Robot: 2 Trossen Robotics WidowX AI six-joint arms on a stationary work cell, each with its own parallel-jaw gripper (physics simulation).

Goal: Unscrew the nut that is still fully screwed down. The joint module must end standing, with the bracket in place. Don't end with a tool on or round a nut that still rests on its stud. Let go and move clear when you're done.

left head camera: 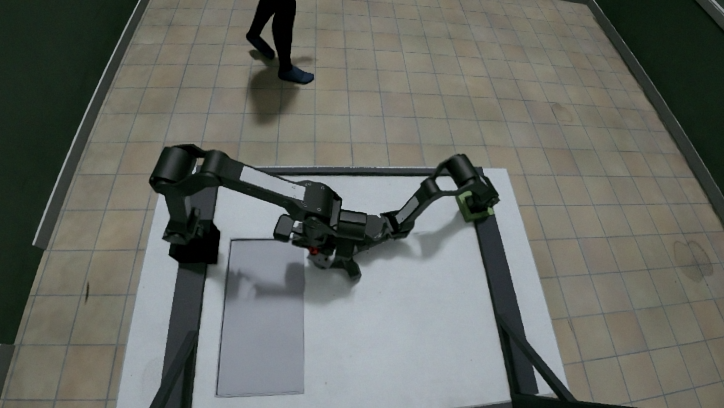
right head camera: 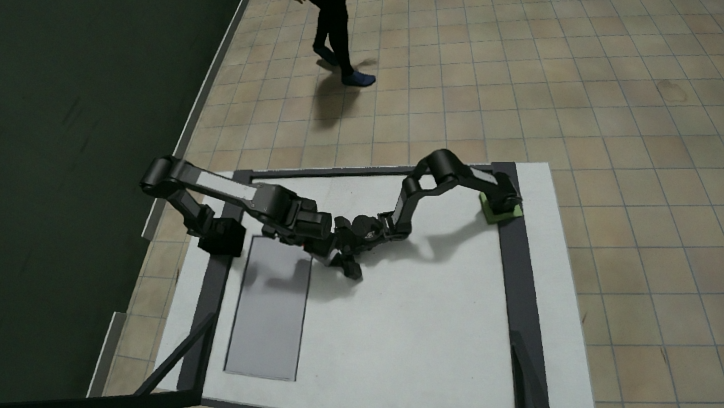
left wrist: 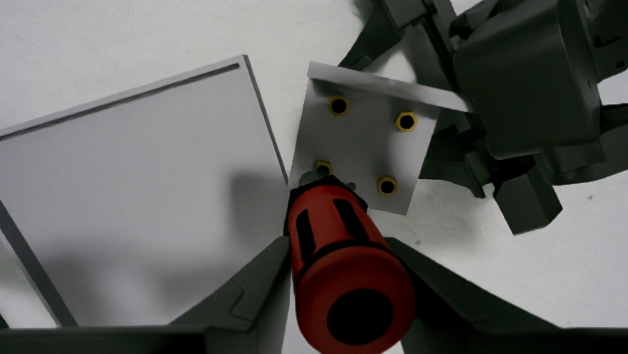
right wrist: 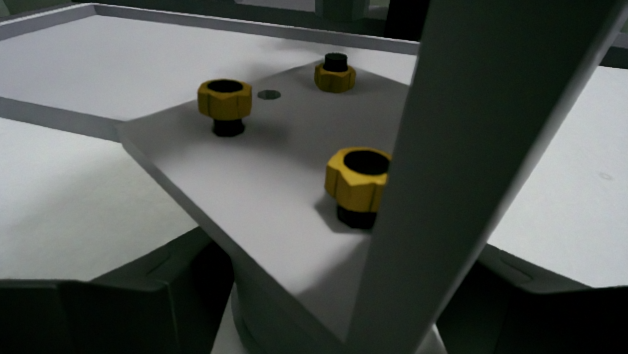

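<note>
My left gripper is shut on the red-handled nut driver. The driver's dark socket hangs above and behind the far nut, clear of it. That nut sits low on the grey bracket, its black stud poking out on top. Two nuts stand raised on their studs. Another nut is hidden from the right wrist view by the bracket's upright plate. My right gripper is shut on the joint module under the bracket. The module stands upright.
A shallow grey tray lies beside the module, close to the bracket's corner. The two arms nearly meet above the module. A dark frame runs along the table. A person's legs show beyond.
</note>
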